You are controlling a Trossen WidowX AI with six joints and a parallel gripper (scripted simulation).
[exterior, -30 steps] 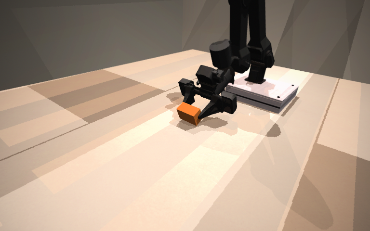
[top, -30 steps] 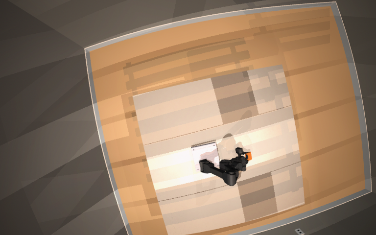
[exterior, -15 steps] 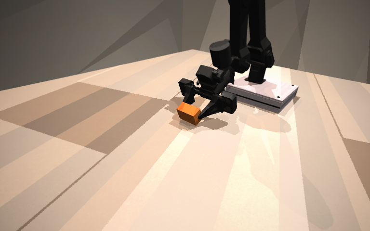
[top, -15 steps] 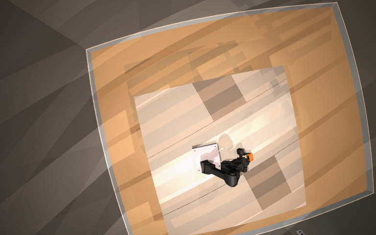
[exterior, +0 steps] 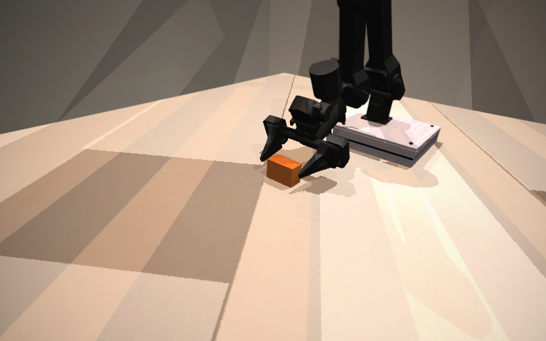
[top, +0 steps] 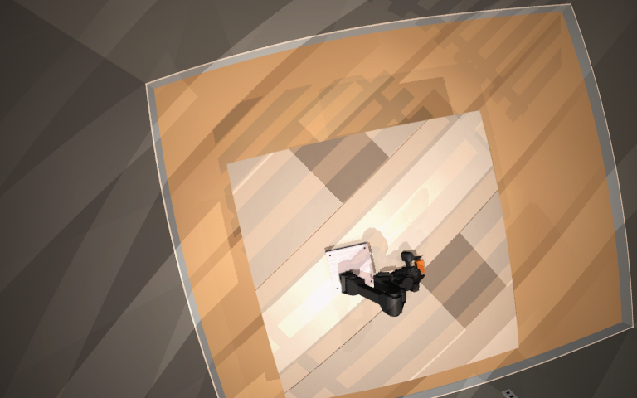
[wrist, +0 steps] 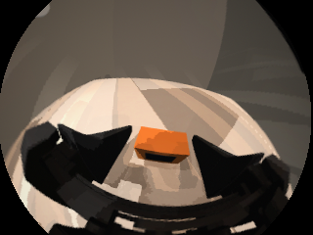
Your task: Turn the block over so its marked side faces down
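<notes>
The orange block is 2 cm behind my gripper tip and 1 cm below it.
</notes>
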